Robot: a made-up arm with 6 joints.
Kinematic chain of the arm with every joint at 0, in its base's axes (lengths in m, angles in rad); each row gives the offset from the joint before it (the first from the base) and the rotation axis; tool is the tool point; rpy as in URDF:
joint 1: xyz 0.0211 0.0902 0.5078 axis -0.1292 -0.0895 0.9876
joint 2: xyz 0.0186 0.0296 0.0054 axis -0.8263 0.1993 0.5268
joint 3: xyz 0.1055 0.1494 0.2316 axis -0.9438 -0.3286 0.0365
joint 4: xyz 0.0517 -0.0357 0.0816 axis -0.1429 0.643 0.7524
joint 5: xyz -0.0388 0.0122 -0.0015 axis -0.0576 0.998 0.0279
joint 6: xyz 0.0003 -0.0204 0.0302 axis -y
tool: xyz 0.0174 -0.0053 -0.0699 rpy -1.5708 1.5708 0
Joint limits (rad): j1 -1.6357..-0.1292 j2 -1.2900..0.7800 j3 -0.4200..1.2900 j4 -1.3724..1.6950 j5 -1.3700..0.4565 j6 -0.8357..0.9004
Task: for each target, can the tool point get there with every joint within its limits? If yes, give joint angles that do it. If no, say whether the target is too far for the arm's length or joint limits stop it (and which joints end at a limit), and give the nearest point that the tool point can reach.
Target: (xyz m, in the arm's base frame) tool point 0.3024 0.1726 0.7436
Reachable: yes | joints -0.7184 0.5008 0.1486 1.2055 -0.1549 -0.0897
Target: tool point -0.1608 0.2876 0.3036
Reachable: no: joint limits stop it (at a limit: joint 1, joint 2, joint 3, joint 6) | nearest point -0.2442 0.0895 0.6266 | short by 0.388 m
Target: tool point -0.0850 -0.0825 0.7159
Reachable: yes | joints -0.9332 -1.0916 -0.1889 0.2151 -0.5437 -0.4730
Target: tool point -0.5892 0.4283 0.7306
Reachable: no: too far | nearest point -0.3040 0.0950 0.7203 | short by 0.439 m
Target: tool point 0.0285 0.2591 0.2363
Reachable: no: joint limits stop it (at a limit: joint 1, joint 2, joint 3, joint 5, joint 6) | nearest point 0.1255 0.4183 0.5599 | short by 0.373 m
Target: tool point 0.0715 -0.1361 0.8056
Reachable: yes | joints -1.5054 -0.3506 0.6231 -0.6381 0.3150 0.3789
